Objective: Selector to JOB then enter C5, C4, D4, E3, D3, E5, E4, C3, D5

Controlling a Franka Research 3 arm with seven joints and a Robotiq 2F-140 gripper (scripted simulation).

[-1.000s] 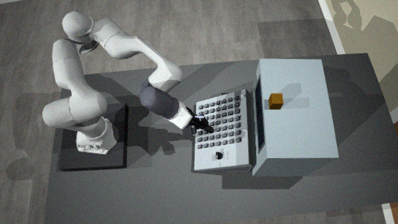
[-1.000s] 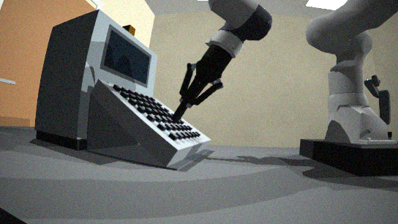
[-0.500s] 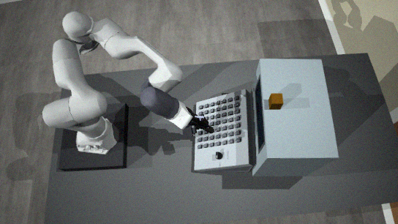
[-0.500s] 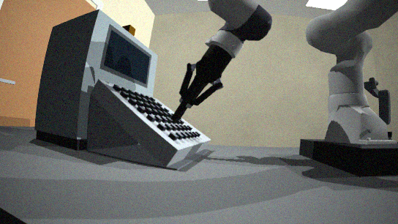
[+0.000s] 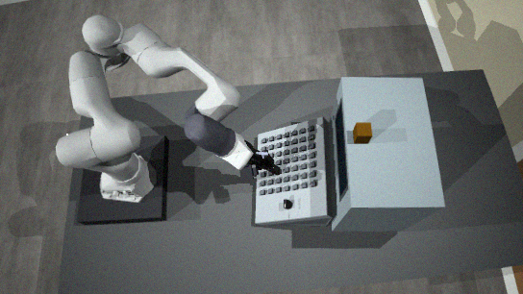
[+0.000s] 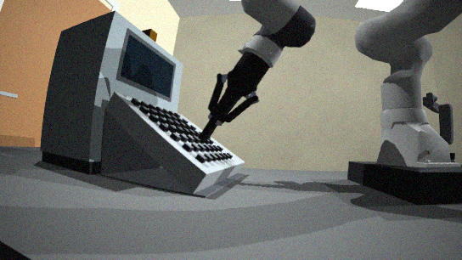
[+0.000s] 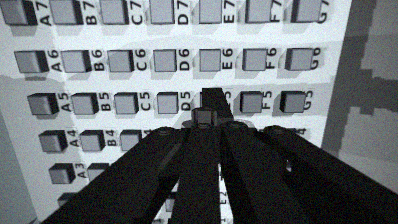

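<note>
Right now my hand is 30 mm above the E5 key and 20 mm short of it. Also, from my hand: C6 key 70 mm ahead, 40 mm to the right, 10 mm above; E6 key 40 mm to the right, 30 mm below, 20 mm ahead; D6 key 40 mm to the right, 40 mm ahead, 10 mm below.
</note>
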